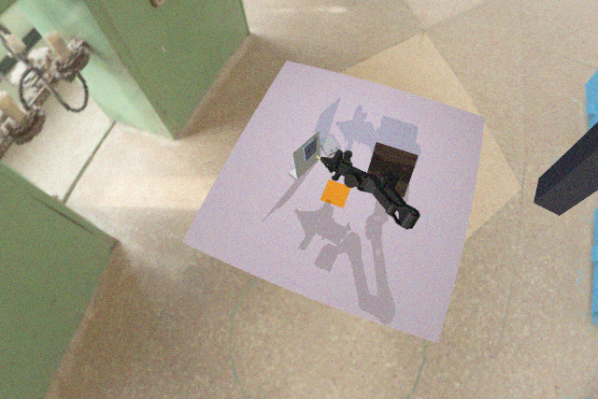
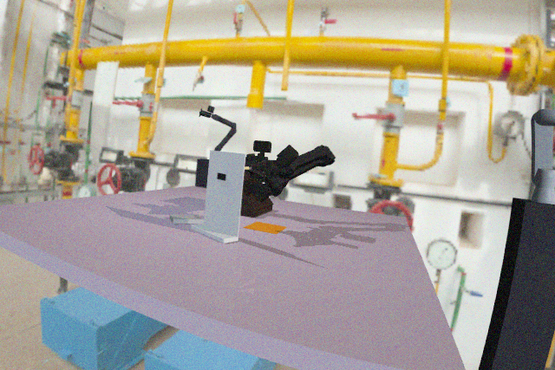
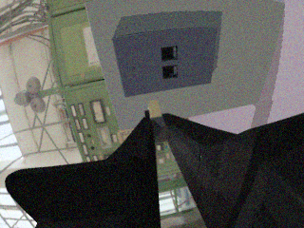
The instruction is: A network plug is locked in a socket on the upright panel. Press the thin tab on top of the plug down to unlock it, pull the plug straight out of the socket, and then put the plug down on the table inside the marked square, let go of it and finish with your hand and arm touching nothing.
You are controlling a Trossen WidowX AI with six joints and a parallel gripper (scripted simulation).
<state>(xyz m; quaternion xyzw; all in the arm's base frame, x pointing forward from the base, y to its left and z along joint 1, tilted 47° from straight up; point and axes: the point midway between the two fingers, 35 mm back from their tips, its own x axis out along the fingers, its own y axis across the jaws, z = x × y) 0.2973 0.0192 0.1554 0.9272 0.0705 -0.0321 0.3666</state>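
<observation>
Right now my gripper tip is 10 cm past the orange marked square, 4 cm to the right of it and 21 cm above it. Round my gripper tip: network plug right at my gripper tip; grey flat piece 6 cm ahead, 19 cm to the right, 20 cm below; grey upright panel 9 cm ahead, 3 cm to the right, 9 cm below.
</observation>
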